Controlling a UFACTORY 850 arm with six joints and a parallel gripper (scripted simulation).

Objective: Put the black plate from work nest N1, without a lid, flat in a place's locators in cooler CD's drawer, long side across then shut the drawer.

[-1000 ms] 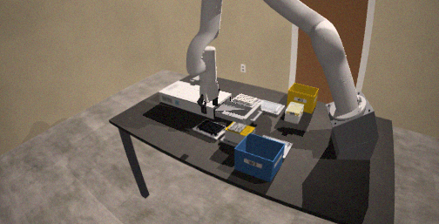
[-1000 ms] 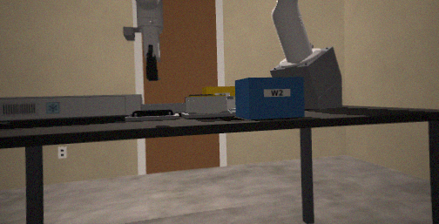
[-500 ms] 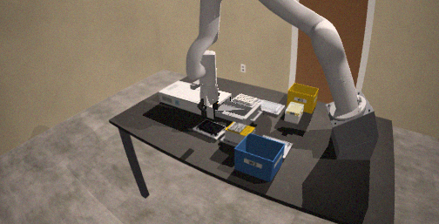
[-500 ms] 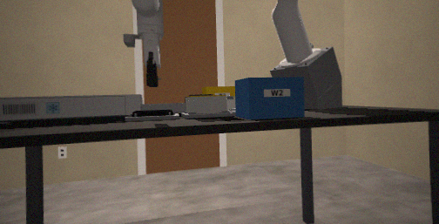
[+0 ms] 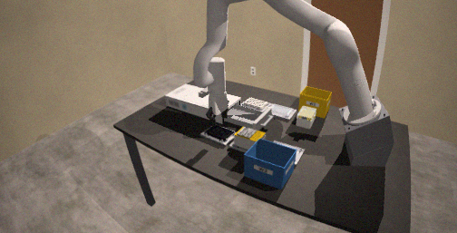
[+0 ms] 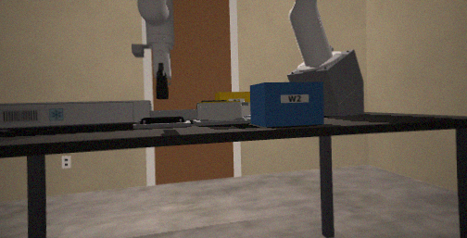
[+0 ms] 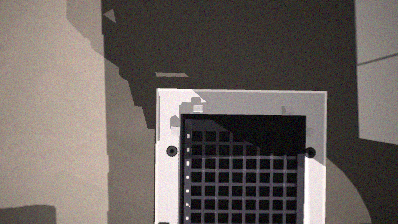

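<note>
Right now my hand is 70 mm above the black plate. From my hand the other things lie so: drawer (30 mm behind, 190 mm to the right, 60 mm below); yellow-framed rack (190 mm behind, 10 mm to the right, 40 mm below); work nest N1 (90 mm below).
</note>
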